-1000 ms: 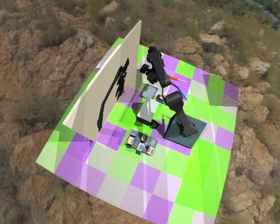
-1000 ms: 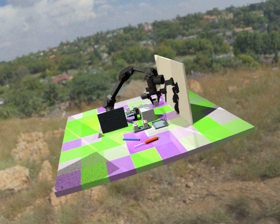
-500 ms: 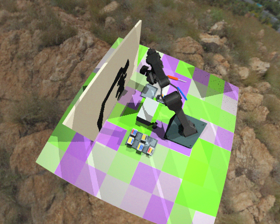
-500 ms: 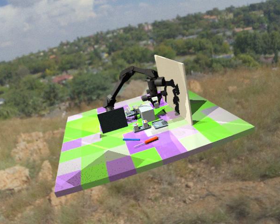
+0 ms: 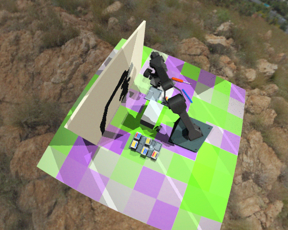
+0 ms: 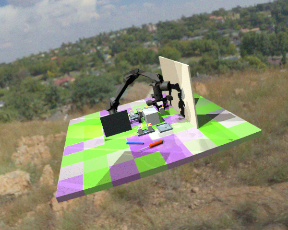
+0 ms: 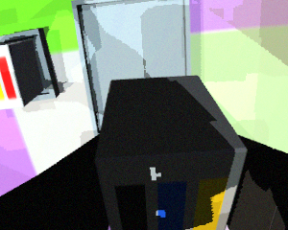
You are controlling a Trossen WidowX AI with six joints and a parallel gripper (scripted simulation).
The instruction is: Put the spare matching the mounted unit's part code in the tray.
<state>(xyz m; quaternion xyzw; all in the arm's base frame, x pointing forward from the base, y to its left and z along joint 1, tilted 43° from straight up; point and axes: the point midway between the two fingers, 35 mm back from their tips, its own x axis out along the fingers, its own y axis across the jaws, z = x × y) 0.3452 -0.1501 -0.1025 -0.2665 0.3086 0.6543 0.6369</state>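
Now: gripper tip 130 mm above the grey tray and 10 mm past it. Round my gripper tip: mounted unit: 190 mm to the left, 80 mm below, 60 mm behind; then dark spare block: 30 mm above; then beige panel: 190 mm ahead, 180 mm to the left, 90 mm above.
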